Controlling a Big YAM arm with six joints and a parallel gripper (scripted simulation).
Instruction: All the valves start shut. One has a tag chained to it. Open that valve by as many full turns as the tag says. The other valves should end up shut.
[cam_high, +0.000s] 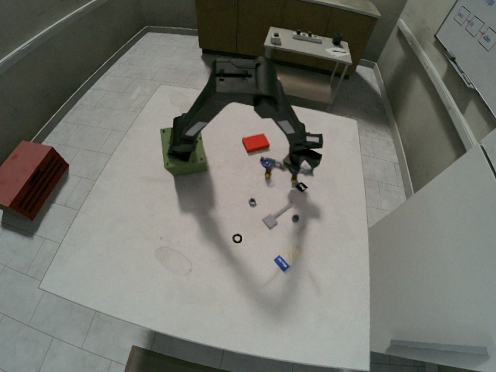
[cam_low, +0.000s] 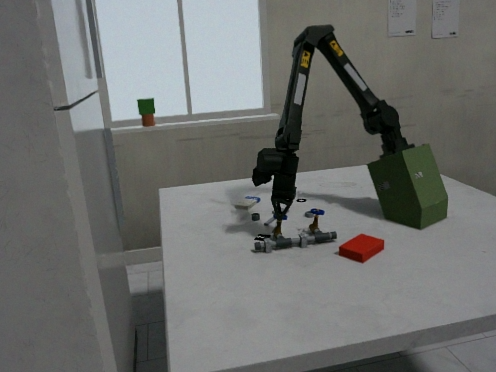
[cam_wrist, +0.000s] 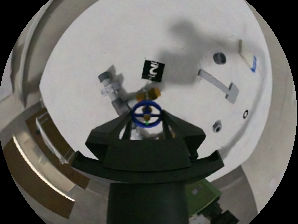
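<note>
The small black tag is 80 mm below my hand, 50 mm ahead of it and 30 mm to the right of it. The rest, counted from my hand: grey paddle-shaped tool (200 mm to the right, 80 mm below, 50 mm behind); red block (200 mm behind, 170 mm to the left, 70 mm below); blue card (370 mm to the right, 80 mm below, 20 mm ahead).
</note>
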